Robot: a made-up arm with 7 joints. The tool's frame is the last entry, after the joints. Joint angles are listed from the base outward. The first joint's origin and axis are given. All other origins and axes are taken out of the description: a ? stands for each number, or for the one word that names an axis. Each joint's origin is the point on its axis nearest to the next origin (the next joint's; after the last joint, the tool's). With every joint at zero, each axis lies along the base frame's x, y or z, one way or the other. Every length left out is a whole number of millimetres.
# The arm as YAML. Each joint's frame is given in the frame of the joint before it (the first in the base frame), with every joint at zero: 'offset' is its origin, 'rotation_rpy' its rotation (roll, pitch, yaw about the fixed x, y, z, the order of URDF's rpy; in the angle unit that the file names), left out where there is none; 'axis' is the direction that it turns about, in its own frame. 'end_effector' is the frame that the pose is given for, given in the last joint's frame.
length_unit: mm
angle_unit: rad
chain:
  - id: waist
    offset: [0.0, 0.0, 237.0]
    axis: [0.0, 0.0, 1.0]
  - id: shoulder
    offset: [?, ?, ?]
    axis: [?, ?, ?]
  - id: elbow
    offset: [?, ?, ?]
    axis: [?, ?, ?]
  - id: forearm
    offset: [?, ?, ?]
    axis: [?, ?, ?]
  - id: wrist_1
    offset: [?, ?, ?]
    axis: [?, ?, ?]
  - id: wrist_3
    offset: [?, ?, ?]
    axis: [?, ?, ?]
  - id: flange
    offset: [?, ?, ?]
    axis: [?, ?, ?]
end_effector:
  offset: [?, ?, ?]
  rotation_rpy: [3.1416, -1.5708, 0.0]
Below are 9 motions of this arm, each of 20 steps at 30 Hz.
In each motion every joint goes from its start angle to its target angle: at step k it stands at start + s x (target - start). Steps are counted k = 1, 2, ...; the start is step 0. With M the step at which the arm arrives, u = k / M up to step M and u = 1 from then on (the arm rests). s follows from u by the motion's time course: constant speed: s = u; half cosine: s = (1 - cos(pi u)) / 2; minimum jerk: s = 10 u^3 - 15 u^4 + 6 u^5.
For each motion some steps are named. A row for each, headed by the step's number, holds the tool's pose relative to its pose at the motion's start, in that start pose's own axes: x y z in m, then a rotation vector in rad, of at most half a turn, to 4 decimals.
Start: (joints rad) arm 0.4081 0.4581 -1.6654 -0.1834 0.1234 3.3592 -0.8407
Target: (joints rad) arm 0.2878 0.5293 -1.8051 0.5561 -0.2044 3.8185 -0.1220
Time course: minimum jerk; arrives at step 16
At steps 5, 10, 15, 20:
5: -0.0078 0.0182 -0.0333 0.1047 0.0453 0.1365
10: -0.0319 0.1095 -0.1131 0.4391 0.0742 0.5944
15: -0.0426 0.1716 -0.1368 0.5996 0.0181 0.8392
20: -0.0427 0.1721 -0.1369 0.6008 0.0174 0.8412

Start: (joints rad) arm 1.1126 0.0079 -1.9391 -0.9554 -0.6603 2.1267 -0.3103
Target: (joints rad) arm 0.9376 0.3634 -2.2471 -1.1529 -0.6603 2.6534 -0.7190
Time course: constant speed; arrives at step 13
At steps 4, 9, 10, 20:
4: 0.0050 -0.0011 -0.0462 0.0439 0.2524 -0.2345
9: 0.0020 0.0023 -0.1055 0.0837 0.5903 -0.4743
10: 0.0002 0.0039 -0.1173 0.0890 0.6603 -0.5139
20: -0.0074 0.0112 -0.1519 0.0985 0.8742 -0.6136

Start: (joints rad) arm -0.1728 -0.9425 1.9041 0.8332 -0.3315 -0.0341 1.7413
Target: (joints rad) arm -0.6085 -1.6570 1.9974 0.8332 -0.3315 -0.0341 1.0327
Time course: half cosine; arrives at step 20
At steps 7, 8, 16, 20:
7: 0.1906 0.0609 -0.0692 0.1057 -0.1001 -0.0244
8: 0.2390 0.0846 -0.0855 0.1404 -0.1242 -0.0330
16: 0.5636 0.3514 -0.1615 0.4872 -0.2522 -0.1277
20: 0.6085 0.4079 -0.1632 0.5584 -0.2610 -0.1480

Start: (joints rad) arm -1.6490 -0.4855 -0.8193 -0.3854 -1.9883 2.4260 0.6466
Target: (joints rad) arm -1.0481 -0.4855 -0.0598 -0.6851 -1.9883 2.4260 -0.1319
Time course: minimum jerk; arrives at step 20
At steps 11, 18, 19, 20:
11: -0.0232 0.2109 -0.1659 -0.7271 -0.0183 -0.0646
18: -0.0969 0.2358 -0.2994 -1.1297 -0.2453 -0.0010
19: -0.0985 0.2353 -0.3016 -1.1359 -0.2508 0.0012
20: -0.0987 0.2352 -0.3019 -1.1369 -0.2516 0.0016

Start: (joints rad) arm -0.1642 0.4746 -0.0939 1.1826 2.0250 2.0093 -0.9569
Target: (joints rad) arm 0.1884 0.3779 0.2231 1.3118 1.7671 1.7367 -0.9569
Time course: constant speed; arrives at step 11
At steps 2, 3, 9, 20:
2: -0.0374 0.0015 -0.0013 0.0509 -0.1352 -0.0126
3: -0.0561 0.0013 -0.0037 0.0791 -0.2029 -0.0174
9: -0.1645 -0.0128 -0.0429 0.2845 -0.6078 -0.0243
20: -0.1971 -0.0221 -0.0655 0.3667 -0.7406 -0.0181

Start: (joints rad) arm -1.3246 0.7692 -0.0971 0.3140 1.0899 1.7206 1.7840
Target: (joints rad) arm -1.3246 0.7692 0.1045 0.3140 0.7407 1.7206 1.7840
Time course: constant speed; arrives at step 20
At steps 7, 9, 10, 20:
7: -0.0157 0.0041 0.0019 -0.0223 -0.0150 -0.0528
9: -0.0204 0.0052 0.0024 -0.0286 -0.0197 -0.0678
10: -0.0227 0.0058 0.0026 -0.0316 -0.0221 -0.0753
20: -0.0470 0.0114 0.0050 -0.0611 -0.0492 -0.1499

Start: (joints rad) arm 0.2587 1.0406 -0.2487 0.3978 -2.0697 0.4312 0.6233
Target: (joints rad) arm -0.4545 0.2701 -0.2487 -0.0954 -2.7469 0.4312 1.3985
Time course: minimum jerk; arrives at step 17
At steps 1, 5, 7, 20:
1: 0.0006 -0.0005 -0.0016 -0.0013 0.0022 0.0007
5: 0.0389 -0.0446 -0.1311 -0.1010 0.1920 0.0641
7: 0.0514 -0.1070 -0.2817 -0.1964 0.4304 0.1421
20: -0.1604 -0.3897 -0.6708 -0.3021 1.3742 0.3690

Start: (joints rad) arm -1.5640 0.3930 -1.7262 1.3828 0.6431 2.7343 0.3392
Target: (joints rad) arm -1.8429 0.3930 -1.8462 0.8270 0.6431 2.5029 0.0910
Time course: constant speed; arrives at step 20
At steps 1, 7, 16, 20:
1: 0.0081 -0.0039 0.0131 0.0129 0.0231 -0.0091
7: 0.0657 -0.0330 0.0850 0.0941 0.1608 -0.0682
16: 0.1745 -0.0959 0.1646 0.2259 0.3648 -0.1717
20: 0.2279 -0.1310 0.1864 0.2878 0.4547 -0.2239

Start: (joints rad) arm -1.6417 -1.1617 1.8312 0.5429 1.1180 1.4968 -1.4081
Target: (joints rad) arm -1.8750 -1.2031 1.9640 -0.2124 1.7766 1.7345 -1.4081
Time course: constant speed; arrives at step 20
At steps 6, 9, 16, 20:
6: 0.1287 0.0141 -0.0294 -0.1136 0.3083 0.1943
9: 0.1923 0.0177 -0.0528 -0.1481 0.4611 0.2973
16: 0.3356 0.0171 -0.1308 -0.1655 0.8084 0.5469
20: 0.4115 0.0112 -0.1908 -0.1327 0.9974 0.6910

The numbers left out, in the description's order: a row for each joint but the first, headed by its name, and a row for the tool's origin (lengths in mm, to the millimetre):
shoulder: xyz 0.0 -52.0 0.0, axis 0.0 -1.0 0.0
elbow: xyz 0.0 0.0 488.0, axis 0.0 0.0 1.0
forearm: xyz 32.0 72.0 0.0, axis 0.0 1.0 0.0
wrist_1: xyz -20.0 0.0 436.0, axis 0.0 0.0 1.0
wrist_3: xyz 0.0 -118.0 0.0, axis 0.0 -1.0 0.0
flange: xyz 16.0 0.0 121.0, axis 1.0 0.0 0.0
tool: xyz 0.0 0.0 0.0

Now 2 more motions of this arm.
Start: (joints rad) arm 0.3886 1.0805 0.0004 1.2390 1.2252 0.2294 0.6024
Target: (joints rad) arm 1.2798 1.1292 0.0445 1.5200 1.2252 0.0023 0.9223
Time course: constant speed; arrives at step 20
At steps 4, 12, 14, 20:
4: 0.0193 0.0356 -0.0165 0.0769 -0.1795 0.1288
12: 0.0446 0.1063 -0.0246 0.1895 -0.5713 0.3425
14: 0.0475 0.1229 -0.0228 0.2090 -0.6750 0.3852
20: 0.0474 0.1682 -0.0118 0.2460 -0.9965 0.4831

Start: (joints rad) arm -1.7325 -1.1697 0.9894 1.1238 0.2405 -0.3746 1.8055
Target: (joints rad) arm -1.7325 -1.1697 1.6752 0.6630 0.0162 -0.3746 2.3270
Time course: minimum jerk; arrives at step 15
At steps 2, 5, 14, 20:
2: -0.0076 0.0022 -0.0034 0.0065 0.0022 -0.0032
5: -0.0788 0.0310 -0.0373 0.0735 0.0124 -0.0329
14: -0.2610 0.2379 -0.1789 0.3231 -0.1606 -0.1109
20: -0.2612 0.2387 -0.1793 0.3237 -0.1618 -0.1110

